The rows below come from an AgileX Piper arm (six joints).
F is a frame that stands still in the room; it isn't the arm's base.
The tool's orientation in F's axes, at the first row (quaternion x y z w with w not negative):
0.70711, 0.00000, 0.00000, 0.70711
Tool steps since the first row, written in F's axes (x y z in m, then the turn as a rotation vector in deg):
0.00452, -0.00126, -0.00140, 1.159, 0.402, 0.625
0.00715, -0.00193, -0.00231, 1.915, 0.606, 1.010
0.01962, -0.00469, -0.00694, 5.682, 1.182, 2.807
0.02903, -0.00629, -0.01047, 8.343, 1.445, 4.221
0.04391, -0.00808, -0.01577, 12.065, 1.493, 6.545
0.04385, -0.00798, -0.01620, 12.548, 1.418, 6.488
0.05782, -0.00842, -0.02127, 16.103, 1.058, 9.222
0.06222, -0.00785, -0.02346, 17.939, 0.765, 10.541
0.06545, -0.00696, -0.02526, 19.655, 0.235, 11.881
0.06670, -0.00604, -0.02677, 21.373, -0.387, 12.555
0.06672, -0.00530, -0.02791, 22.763, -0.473, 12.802
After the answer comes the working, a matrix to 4 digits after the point.
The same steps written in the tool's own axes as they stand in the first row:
0.00452, -0.00140, 0.00126, 1.159, 0.625, -0.402
0.00715, -0.00231, 0.00193, 1.915, 1.010, -0.606
0.01962, -0.00694, 0.00469, 5.682, 2.807, -1.182
0.02903, -0.01047, 0.00629, 8.343, 4.221, -1.445
0.04391, -0.01577, 0.00808, 12.065, 6.545, -1.493
0.04385, -0.01620, 0.00798, 12.548, 6.488, -1.418
0.05782, -0.02127, 0.00842, 16.103, 9.222, -1.058
0.06222, -0.02346, 0.00785, 17.939, 10.541, -0.765
0.06545, -0.02526, 0.00696, 19.655, 11.881, -0.235
0.06670, -0.02677, 0.00604, 21.373, 12.555, 0.387
0.06672, -0.02791, 0.00530, 22.763, 12.802, 0.473

The tool's axes in the first row as the columns of a matrix, in F's axes (rounded; the answer above uses it unrounded):
1.0000, 0.0000, 0.0000
0.0000, 0.0000, -1.0000
0.0000, 1.0000, 0.0000

